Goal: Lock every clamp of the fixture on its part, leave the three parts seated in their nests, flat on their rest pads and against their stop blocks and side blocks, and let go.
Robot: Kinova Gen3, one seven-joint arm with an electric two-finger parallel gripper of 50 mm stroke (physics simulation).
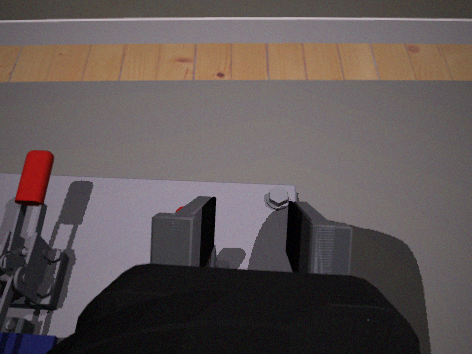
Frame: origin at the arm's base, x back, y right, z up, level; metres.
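Where they show: gripper, fingertip midpoint: (250,224).
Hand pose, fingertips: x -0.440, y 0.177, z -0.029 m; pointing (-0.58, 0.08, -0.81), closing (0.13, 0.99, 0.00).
Note:
Things, the pixels of their centre, and the offset from my fingertips. "spot": a spot on its surface instead. Level surfaces: height alone.
- fixture's pale base plate, surface spot: (120,220) spot: dx -0.069, dy -0.086, dz -0.117 m
- toggle clamp with a red handle grip, surface spot: (35,177) spot: dx -0.076, dy -0.130, dz -0.067 m
- blue piece, surface spot: (30,344) spot: dx +0.021, dy -0.127, dz -0.096 m
- hex bolt, body centre: (278,196) dx -0.079, dy +0.030, dz -0.112 m
- grey table surface, surface height: dz -0.132 m
My gripper (250,224) is open, its two fingers apart with nothing between them, above the right part of the fixture's pale base plate (120,220). A toggle clamp with a red handle grip (35,177) stands at the left; its metal linkage (32,267) shows below the grip. A sliver of another red grip (180,209) shows just behind the left finger; the rest of that clamp is hidden by the finger and the gripper body. A blue piece (30,344) shows in part at the bottom left corner; its seating cannot be judged. The other parts are not recognisable here.
A hex bolt (278,196) sits in the plate's far right corner, near the right finger. Beyond the plate lies the grey table surface (225,130), then a strip of wooden planks (250,62) and a grey band with a pale edge. The gripper's shadow falls on the right side.

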